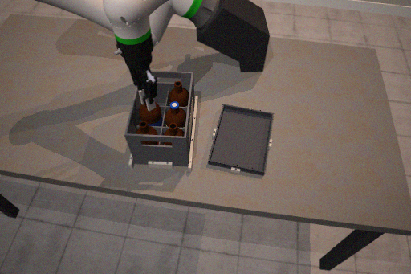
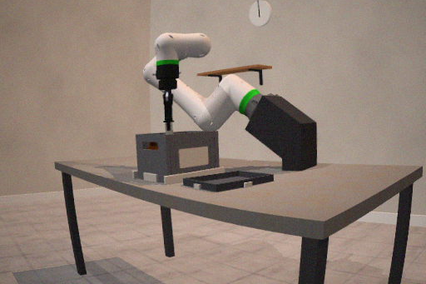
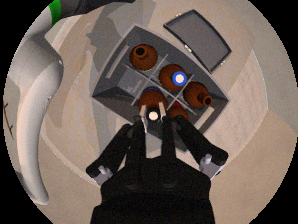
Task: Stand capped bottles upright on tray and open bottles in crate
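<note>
Now: hand 70 mm above the white-capped bottle. Round my hand: open bottle (100 mm behind, 80 mm to the left, 100 mm below); grey crate (40 mm to the left, 100 mm below); dark tray (10 mm behind, 320 mm to the left, 170 mm below).
</note>
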